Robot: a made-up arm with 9 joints. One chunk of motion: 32 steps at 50 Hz.
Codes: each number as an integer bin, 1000 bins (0 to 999) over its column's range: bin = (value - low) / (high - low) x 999, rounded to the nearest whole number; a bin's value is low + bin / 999 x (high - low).
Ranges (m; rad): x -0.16..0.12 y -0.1..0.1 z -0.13..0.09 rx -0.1..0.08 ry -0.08..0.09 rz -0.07..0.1
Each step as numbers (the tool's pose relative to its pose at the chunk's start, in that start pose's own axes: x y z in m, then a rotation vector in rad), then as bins.
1 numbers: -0.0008 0.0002 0.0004 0.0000 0.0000 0.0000
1 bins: 568 500 592 555 470 411
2 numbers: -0.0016 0.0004 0.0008 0.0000 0.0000 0.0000
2 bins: 565 501 594 555 470 411
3 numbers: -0.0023 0.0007 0.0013 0.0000 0.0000 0.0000
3 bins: 563 503 596 555 470 411
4 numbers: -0.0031 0.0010 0.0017 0.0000 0.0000 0.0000
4 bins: 560 504 598 555 470 411
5 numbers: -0.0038 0.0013 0.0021 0.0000 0.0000 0.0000
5 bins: 557 506 600 555 470 411
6 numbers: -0.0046 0.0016 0.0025 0.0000 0.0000 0.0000
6 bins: 554 507 602 555 470 411
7 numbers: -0.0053 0.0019 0.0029 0.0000 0.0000 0.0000
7 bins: 552 509 603 555 470 411
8 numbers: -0.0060 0.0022 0.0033 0.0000 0.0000 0.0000
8 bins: 549 510 605 555 470 411
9 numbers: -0.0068 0.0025 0.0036 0.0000 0.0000 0.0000
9 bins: 547 512 607 555 470 411
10 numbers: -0.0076 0.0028 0.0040 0.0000 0.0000 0.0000
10 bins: 544 513 608 555 470 411
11 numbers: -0.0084 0.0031 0.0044 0.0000 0.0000 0.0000
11 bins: 541 515 610 555 470 411
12 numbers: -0.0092 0.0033 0.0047 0.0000 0.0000 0.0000
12 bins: 538 516 612 555 470 411
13 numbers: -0.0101 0.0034 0.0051 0.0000 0.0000 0.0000
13 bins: 535 516 613 555 470 411
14 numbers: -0.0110 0.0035 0.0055 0.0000 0.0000 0.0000
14 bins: 532 517 615 555 470 411
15 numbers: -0.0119 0.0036 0.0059 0.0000 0.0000 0.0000
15 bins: 528 517 617 555 470 411
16 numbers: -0.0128 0.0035 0.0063 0.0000 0.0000 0.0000
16 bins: 525 517 619 555 470 411
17 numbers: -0.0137 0.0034 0.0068 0.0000 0.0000 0.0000
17 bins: 522 516 621 555 470 411
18 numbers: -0.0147 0.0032 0.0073 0.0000 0.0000 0.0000
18 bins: 518 515 623 555 470 411
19 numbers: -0.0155 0.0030 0.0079 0.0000 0.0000 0.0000
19 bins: 516 514 626 555 470 411
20 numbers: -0.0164 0.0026 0.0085 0.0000 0.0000 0.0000
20 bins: 512 512 629 555 470 411
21 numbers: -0.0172 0.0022 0.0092 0.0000 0.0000 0.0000
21 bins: 509 510 632 555 470 411
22 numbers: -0.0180 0.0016 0.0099 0.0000 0.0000 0.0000
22 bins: 507 507 635 555 470 411
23 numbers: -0.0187 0.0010 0.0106 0.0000 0.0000 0.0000
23 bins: 504 504 638 555 470 411
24 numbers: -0.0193 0.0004 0.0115 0.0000 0.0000 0.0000
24 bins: 502 501 643 555 470 411
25 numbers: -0.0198 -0.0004 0.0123 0.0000 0.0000 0.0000
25 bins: 500 498 646 555 470 411
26 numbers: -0.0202 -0.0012 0.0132 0.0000 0.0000 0.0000
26 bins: 499 494 650 555 470 411
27 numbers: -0.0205 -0.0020 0.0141 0.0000 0.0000 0.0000
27 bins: 498 490 654 555 470 411
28 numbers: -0.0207 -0.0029 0.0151 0.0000 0.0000 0.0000
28 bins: 497 485 659 555 470 411
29 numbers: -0.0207 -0.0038 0.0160 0.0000 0.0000 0.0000
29 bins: 497 481 663 555 470 411
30 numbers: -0.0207 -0.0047 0.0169 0.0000 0.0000 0.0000
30 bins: 497 476 667 555 470 411
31 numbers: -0.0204 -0.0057 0.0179 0.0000 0.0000 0.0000
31 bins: 498 471 672 555 470 411
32 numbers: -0.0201 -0.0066 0.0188 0.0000 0.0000 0.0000
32 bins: 499 467 676 555 470 411
